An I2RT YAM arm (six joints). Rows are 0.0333 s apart.
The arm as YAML. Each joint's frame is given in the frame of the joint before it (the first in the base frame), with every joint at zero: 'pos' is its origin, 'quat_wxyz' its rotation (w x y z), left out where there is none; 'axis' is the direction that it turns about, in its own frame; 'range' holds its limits. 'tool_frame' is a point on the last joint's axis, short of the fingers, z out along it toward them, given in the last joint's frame.
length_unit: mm
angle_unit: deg
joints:
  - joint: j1
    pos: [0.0, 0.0, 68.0]
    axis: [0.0, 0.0, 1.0]
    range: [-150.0, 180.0]
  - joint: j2
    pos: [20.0, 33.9, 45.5]
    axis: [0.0, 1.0, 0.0]
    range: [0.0, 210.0]
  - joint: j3
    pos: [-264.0, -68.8, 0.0]
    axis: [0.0, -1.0, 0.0]
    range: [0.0, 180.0]
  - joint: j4
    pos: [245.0, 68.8, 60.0]
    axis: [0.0, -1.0, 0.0]
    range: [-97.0, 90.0]
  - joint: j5
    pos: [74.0, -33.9, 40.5]
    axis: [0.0, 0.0, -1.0]
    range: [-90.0, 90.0]
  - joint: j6
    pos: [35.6, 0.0, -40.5]
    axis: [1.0, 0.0, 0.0]
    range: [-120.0, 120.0]
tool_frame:
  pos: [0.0, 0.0, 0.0]
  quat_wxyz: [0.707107, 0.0, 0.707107, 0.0]
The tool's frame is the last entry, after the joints.
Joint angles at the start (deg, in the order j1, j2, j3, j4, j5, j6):
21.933 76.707 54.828 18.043 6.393 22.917
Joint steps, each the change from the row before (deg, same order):
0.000 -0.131 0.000 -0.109 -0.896 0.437
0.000 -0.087 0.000 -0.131 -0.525 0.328
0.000 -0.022 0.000 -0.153 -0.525 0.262
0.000 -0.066 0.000 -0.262 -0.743 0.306
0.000 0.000 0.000 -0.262 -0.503 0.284
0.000 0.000 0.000 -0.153 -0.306 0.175
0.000 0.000 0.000 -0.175 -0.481 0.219
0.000 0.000 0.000 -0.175 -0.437 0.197
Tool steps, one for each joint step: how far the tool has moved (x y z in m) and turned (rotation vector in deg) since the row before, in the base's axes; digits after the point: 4 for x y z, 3 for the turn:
-0.0006 0.0003 0.0005 0.483 0.122 0.865
-0.0004 0.0002 0.0002 0.330 0.148 0.502
-0.0002 0.0003 -0.0002 0.234 0.212 0.506
-0.0004 0.0003 -0.0002 0.266 0.295 0.719
-0.0001 0.0003 -0.0005 0.206 0.347 0.480
-0.0001 0.0002 -0.0003 0.130 0.207 0.291
-0.0001 0.0003 -0.0003 0.177 0.249 0.462
-0.0001 0.0002 -0.0003 0.154 0.242 0.419

